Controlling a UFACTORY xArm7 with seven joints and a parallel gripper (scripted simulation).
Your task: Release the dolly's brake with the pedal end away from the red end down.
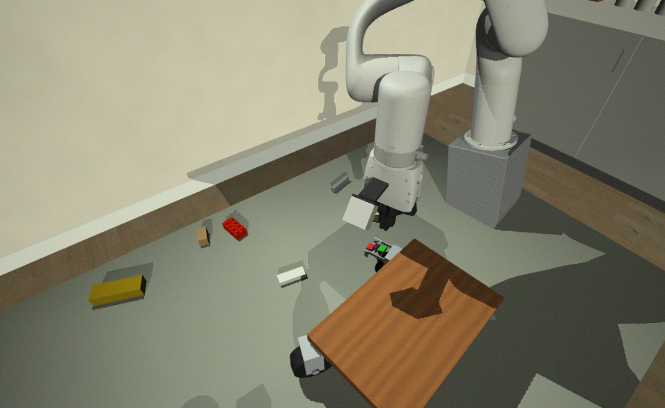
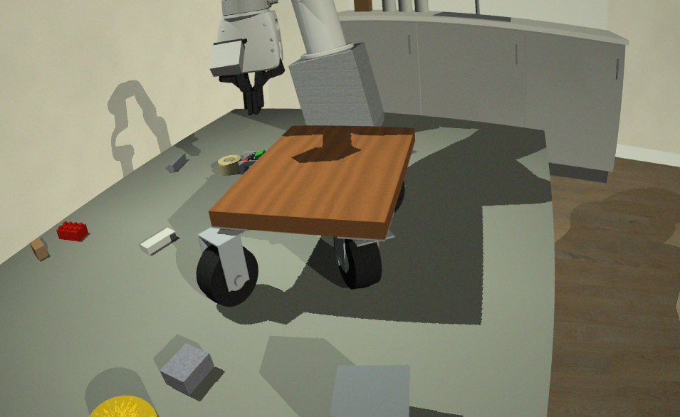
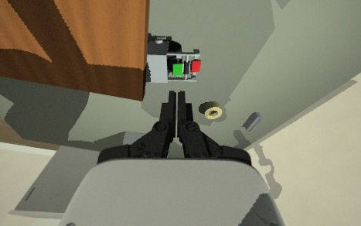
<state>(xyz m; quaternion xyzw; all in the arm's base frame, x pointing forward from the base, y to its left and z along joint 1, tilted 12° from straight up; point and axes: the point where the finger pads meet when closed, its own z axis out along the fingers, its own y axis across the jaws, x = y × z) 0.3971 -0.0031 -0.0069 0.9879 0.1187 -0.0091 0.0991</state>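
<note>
Now: hand 10 cm above the brake pedal and 1 cm to the left of it. Round my hand: white block: 18 cm below, 16 cm ahead, 13 cm to the right; grey block: 29 cm to the right, 17 cm below, 15 cm behind; red brick: 35 cm to the right, 18 cm ahead, 17 cm below.
</note>
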